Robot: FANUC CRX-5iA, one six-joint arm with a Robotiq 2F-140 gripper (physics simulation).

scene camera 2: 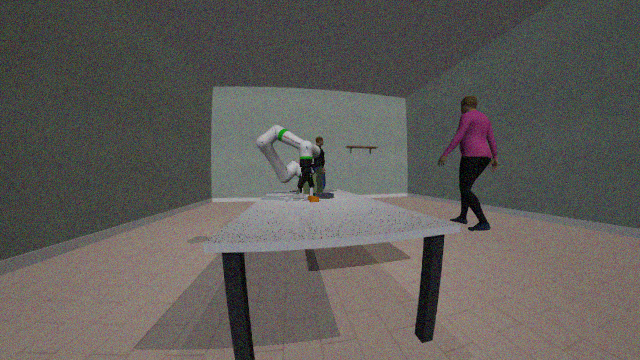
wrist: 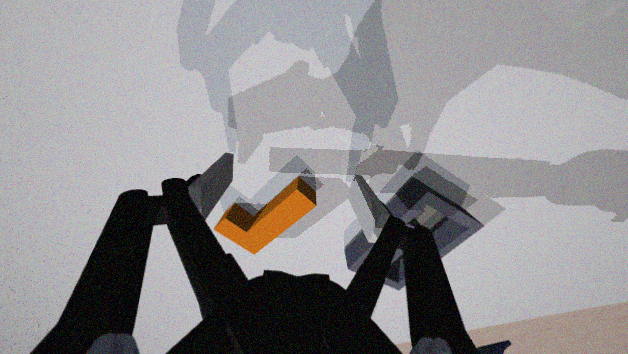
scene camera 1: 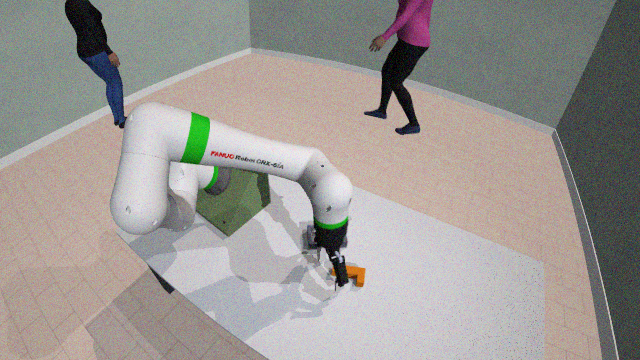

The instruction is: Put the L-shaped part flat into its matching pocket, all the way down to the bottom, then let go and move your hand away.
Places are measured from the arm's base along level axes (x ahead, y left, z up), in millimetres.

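Pixels of known places: gripper, fingertip midpoint: [scene camera 2: 306,197] [wrist: 295,177] [scene camera 1: 330,274]; arm's base, link origin: [scene camera 1: 216,176].
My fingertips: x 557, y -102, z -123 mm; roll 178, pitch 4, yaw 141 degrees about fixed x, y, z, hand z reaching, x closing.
Observation:
For each thing: its middle in the pictures, then the offset to it from my fingertips. Level surfaces: height alone.
- orange L-shaped part, body centre: [wrist: 266,209] [scene camera 1: 348,275] [scene camera 2: 311,198] 54 mm ahead, 24 mm left, 4 mm down
- dark grey block with the pocket, body centre: [wrist: 404,238] [scene camera 1: 326,236] [scene camera 2: 323,195] 83 mm back, 144 mm left, 1 mm down
- white table, surface height: 19 mm down
The orange L-shaped part [scene camera 1: 361,276] [scene camera 2: 313,199] [wrist: 270,225] lies flat on the table, outside the pocket. The dark grey block with the pocket [scene camera 1: 311,236] [scene camera 2: 326,195] [wrist: 469,227] stands to the right of the part in the wrist view. There the right finger hides some of the block, and the pocket's full outline does not show. My gripper [scene camera 1: 340,281] [scene camera 2: 306,193] [wrist: 295,177] is open and empty, low over the table. In the wrist view its fingers appear on either side of the part, which is nearer the left finger. The exact height gap is unclear.
The white table [scene camera 1: 450,290] [scene camera 2: 350,220] bears the arm's green mount [scene camera 1: 237,207]. A person in pink [scene camera 1: 415,30] [scene camera 2: 475,135] and a person in black [scene camera 1: 90,30] [scene camera 2: 319,155] stand on the floor beyond the table. Arm shadows cross the table top.

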